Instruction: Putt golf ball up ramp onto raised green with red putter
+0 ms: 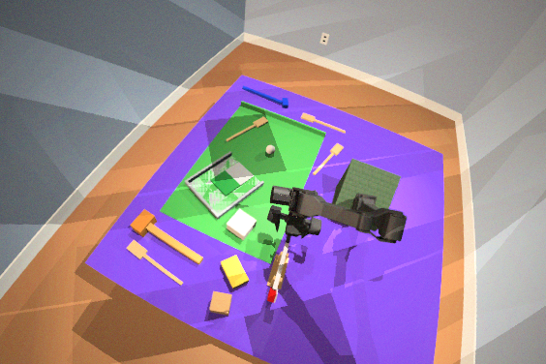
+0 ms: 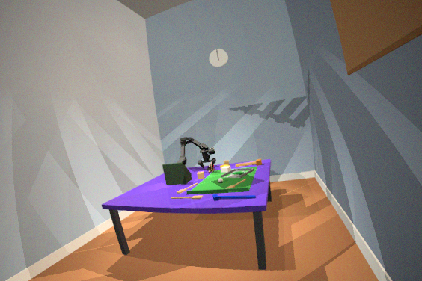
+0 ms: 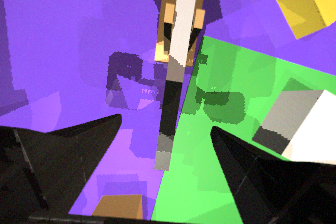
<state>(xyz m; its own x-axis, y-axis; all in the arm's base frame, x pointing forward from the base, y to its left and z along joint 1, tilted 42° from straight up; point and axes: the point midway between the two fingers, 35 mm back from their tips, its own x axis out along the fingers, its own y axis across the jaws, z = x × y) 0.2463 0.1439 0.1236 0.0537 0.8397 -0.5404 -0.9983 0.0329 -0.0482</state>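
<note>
Now: the red putter 110 mm to the left of my gripper tip. Also, from my gripper tip: yellow block 180 mm to the left, 150 mm ahead, 40 mm below; white block 180 mm ahead, 30 mm below, 10 mm to the left; green mat 280 mm to the right, 230 mm ahead, 50 mm below.
</note>
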